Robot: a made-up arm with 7 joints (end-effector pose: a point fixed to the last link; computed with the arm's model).
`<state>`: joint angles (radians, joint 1 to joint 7).
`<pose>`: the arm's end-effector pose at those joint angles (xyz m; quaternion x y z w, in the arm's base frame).
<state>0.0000 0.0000 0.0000 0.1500 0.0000 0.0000 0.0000</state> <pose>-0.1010 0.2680 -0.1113 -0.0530 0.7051 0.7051 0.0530</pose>
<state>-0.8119 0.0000 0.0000 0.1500 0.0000 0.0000 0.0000</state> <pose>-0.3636 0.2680 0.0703 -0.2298 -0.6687 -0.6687 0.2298</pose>
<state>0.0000 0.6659 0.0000 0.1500 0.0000 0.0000 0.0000</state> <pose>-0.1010 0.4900 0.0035 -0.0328 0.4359 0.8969 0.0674</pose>
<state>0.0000 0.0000 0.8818 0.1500 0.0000 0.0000 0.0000</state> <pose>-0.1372 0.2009 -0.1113 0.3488 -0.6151 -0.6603 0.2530</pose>
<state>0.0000 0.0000 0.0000 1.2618 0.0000 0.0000 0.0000</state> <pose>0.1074 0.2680 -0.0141 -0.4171 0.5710 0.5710 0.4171</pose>
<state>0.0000 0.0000 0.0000 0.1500 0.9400 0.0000 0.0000</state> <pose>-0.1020 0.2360 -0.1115 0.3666 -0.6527 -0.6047 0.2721</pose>
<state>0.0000 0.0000 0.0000 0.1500 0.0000 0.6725 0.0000</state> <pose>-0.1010 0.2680 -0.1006 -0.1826 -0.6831 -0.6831 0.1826</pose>
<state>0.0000 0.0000 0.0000 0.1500 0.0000 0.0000 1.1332</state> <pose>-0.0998 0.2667 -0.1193 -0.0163 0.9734 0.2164 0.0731</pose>
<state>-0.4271 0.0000 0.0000 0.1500 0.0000 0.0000 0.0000</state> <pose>-0.2579 0.2680 -0.0426 -0.0977 -0.7003 -0.7003 0.0977</pose>
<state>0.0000 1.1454 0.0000 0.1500 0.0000 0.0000 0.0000</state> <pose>-0.1010 0.5803 0.1610 -0.0158 0.2105 0.9747 0.0732</pose>
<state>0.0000 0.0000 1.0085 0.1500 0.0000 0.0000 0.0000</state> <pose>-0.1372 0.1896 -0.1113 0.3871 -0.5918 -0.6430 0.2943</pose>
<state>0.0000 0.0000 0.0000 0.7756 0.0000 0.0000 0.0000</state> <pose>0.0306 0.2680 -0.0855 -0.2674 0.6546 0.6546 0.2674</pose>
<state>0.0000 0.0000 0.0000 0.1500 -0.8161 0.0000 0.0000</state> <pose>-0.0791 0.2852 -0.1080 0.2312 0.6262 0.6682 0.3284</pose>
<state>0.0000 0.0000 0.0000 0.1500 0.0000 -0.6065 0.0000</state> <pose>-0.0952 0.2680 -0.1191 -0.2611 0.6571 0.6571 0.2611</pose>
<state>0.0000 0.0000 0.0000 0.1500 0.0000 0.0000 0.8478</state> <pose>-0.1000 0.2679 -0.1175 -0.0265 0.9327 0.3527 0.0701</pose>
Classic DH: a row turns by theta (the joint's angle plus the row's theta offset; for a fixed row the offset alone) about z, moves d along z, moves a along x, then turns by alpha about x. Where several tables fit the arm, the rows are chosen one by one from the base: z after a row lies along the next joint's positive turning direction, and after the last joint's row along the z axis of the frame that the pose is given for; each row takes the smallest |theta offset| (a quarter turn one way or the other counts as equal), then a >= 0, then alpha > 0; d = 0 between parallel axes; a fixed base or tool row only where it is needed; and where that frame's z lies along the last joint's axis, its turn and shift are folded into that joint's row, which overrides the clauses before.
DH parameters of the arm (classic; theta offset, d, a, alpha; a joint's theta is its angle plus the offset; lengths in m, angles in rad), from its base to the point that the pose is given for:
base (fixed): 0 0.285 -0.021 1.5708
joint 1: -1.5708 -0.213 0.018 -1.5708
joint 2: -1.5708 -0.027 0.017 1.5708
joint 3: -1.5708 -0.162 0.027 -1.5708
joint 4: 0 -0.055 0.027 1.5708
joint 5: 0 -0.207 0.015 1.5708
joint 6: -1.5708 0.01 0.006 -1.5708
joint 7: 0 0.016 -0.003 1.5708
tool (fixed): 1.5708 0.007 0 0

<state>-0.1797 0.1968 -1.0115 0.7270 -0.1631 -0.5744 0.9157</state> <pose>-0.0079 0.2340 -0.1051 0.3222 0.7673 -0.0200 0.5541</pose>
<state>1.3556 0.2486 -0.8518 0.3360 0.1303 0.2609 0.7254</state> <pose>0.3513 0.3451 0.2177 -0.0284 0.5534 0.5646 0.6117</pose>
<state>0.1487 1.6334 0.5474 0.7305 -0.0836 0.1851 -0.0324</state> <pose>-0.0408 0.5610 0.3693 -0.2887 -0.1536 0.9122 0.2467</pose>
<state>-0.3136 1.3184 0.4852 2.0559 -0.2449 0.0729 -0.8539</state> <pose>0.0962 0.3568 0.3328 -0.3997 -0.3468 0.4960 0.6884</pose>
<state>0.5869 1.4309 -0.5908 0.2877 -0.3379 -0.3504 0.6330</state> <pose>-0.0034 0.6030 0.2762 0.2545 0.3378 0.8586 0.2897</pose>
